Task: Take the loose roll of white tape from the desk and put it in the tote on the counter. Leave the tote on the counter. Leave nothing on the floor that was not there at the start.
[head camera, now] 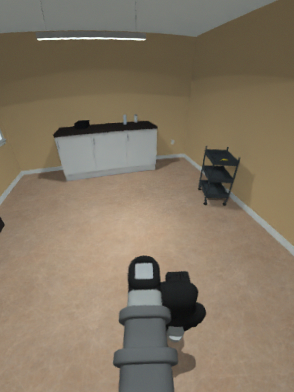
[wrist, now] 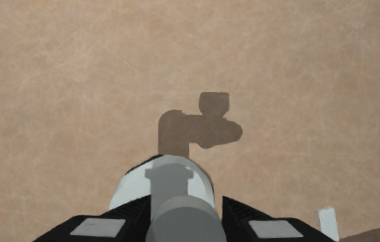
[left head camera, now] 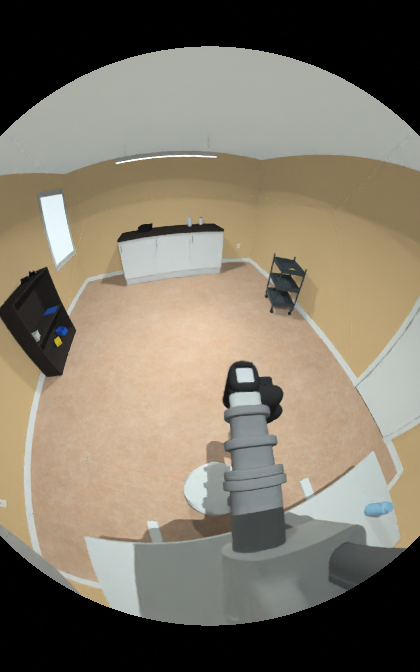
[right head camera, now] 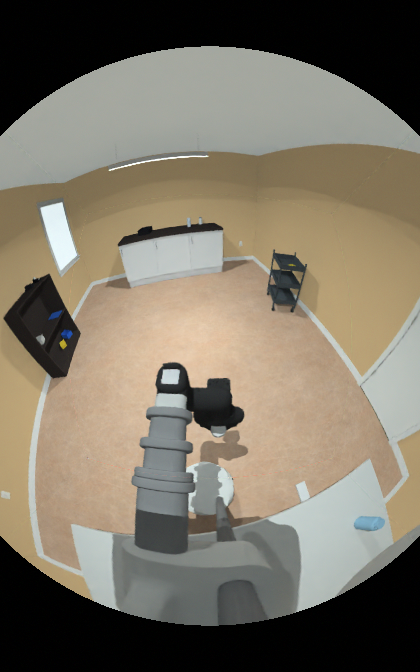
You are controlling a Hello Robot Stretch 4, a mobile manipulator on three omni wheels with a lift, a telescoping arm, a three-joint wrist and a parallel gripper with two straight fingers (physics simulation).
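Where they show: gripper, fingertip midpoint: (head camera: 174, 328) (wrist: 186, 213); robot's base, origin of the base link: (wrist: 166, 199).
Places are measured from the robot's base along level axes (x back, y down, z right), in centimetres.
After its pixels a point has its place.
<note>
My gripper (wrist: 186, 213) {z 8.7, x -26.5, y -91.9 cm} is shut on the roll of white tape (wrist: 186, 222) {z 8.7, x -26.8, y -94.2 cm} (head camera: 175, 336) {z 8.5, x -23.7, y -94.2 cm} (right head camera: 218, 433), which looks grey in shadow between the two black fingers in the wrist view. The gripper hangs above the floor, past the edge of the white desk (left head camera: 340, 502) (right head camera: 325, 525). The white counter with a dark top (head camera: 107, 129) {z -59.6, x -311.6, y -88.3 cm} (left head camera: 170, 231) (right head camera: 167, 234) stands far off against the back wall. A small black box, apparently the tote (head camera: 82, 123) {z -105.4, x -323.5, y -97.8 cm} (left head camera: 145, 227) (right head camera: 145, 230), stands on its left part; its inside is too small to make out.
Two bottles (head camera: 125, 119) {z -31.1, x -351.7, y -97.6 cm} (head camera: 135, 118) {z -12.7, x -371.5, y -96.0 cm} stand on the counter's right part. A dark three-shelf cart (head camera: 216, 154) {z 112.4, x -248.7, y -64.2 cm} is by the right wall. A dark bookcase (left head camera: 20, 330) stands at left. A round white stool (left head camera: 199, 492) is below the arm. A blue object (right head camera: 369, 523) lies on the desk.
</note>
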